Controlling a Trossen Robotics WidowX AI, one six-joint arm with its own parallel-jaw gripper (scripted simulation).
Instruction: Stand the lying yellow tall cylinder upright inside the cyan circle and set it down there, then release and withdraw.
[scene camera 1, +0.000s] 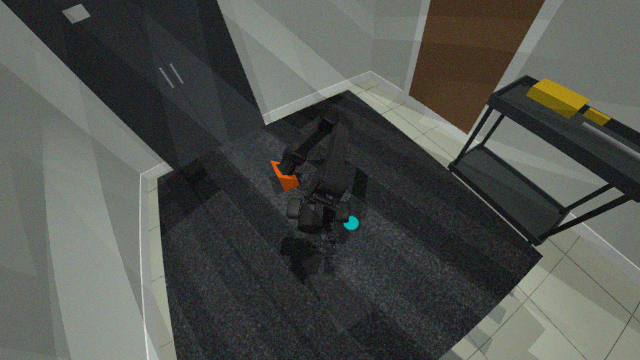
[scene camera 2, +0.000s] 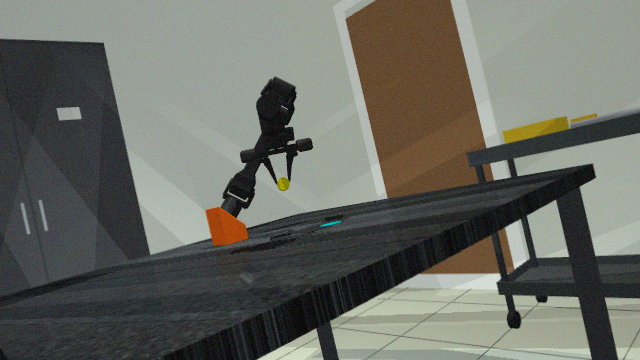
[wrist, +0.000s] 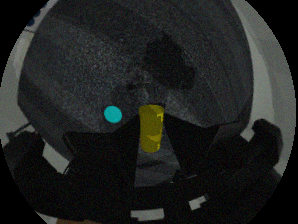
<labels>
my gripper: holds a yellow tall cylinder (wrist: 152, 116)
</labels>
